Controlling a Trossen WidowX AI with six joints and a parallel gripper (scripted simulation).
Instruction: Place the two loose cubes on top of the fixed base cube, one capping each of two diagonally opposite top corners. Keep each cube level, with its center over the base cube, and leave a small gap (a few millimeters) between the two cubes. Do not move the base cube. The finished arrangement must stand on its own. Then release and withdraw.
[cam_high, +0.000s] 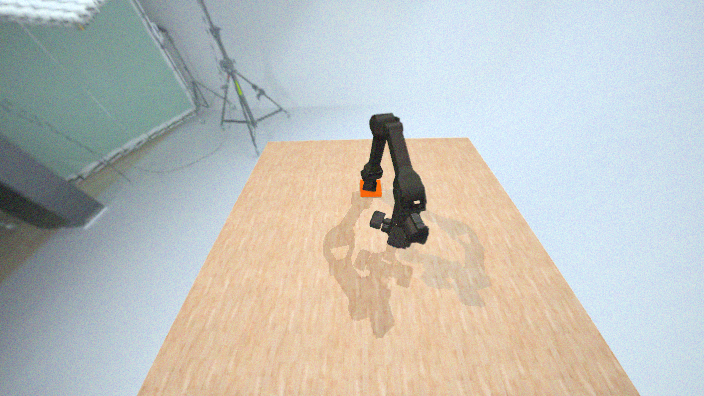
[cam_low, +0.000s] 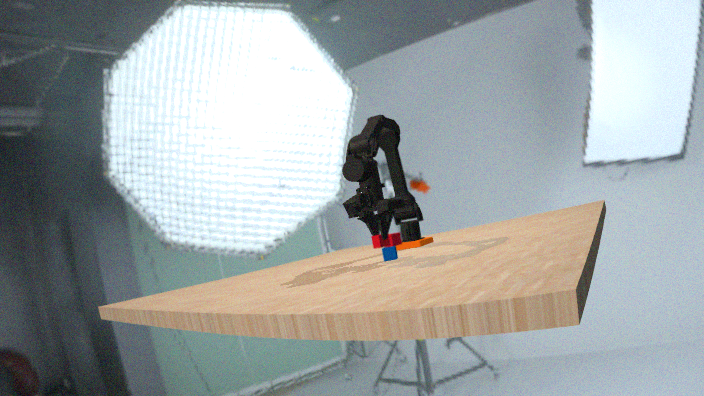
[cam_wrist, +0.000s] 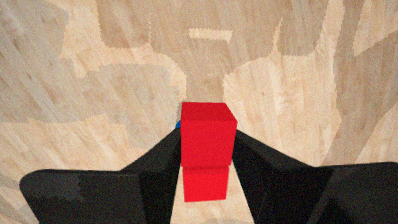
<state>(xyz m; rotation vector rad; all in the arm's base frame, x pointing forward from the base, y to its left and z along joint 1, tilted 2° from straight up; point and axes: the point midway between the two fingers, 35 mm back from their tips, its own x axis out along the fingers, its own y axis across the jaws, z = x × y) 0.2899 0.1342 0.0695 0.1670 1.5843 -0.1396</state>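
My gripper tip is 20 mm past the blue cube and 40 mm above it.
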